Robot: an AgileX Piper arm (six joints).
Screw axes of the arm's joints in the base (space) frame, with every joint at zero. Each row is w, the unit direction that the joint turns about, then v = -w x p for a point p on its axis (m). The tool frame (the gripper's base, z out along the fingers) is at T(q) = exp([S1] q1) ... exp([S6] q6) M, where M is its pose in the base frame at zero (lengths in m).
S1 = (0, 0, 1, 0.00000, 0.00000, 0.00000)
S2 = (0, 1, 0, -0.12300, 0.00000, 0.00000)
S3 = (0, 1, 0, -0.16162, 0.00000, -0.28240)
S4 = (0.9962, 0, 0.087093, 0.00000, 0.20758, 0.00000)
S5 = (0, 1, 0, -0.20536, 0.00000, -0.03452)
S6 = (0.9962, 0, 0.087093, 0.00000, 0.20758, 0.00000)
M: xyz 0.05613 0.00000 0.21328 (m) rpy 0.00 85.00 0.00 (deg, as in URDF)
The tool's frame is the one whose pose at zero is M.
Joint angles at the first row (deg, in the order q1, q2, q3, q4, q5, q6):
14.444 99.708 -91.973 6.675 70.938 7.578
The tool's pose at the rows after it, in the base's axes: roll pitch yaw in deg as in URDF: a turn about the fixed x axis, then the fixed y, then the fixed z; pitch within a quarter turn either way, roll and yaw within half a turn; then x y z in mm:
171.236 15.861 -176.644 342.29 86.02 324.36
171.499 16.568 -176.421 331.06 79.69 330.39
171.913 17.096 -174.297 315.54 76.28 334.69
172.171 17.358 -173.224 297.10 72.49 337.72
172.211 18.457 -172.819 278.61 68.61 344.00
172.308 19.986 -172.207 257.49 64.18 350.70
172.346 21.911 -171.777 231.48 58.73 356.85
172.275 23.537 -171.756 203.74 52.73 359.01
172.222 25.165 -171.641 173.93 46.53 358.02
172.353 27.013 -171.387 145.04 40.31 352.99
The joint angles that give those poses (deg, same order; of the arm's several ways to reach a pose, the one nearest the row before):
12.520 97.459 -90.384 6.522 71.024 6.735
11.921 94.737 -88.239 6.397 71.025 5.950
11.844 91.422 -85.161 6.603 71.024 3.747
11.843 87.576 -81.438 6.654 71.025 2.693
11.843 83.527 -78.435 6.655 71.025 2.275
11.842 78.880 -75.237 6.655 71.025 1.655
11.844 73.159 -71.386 6.654 71.024 1.207
11.793 67.084 -67.036 6.655 71.134 1.112
11.795 60.480 -62.362 6.654 71.450 1.003
11.792 53.747 -57.477 6.534 71.486 0.766

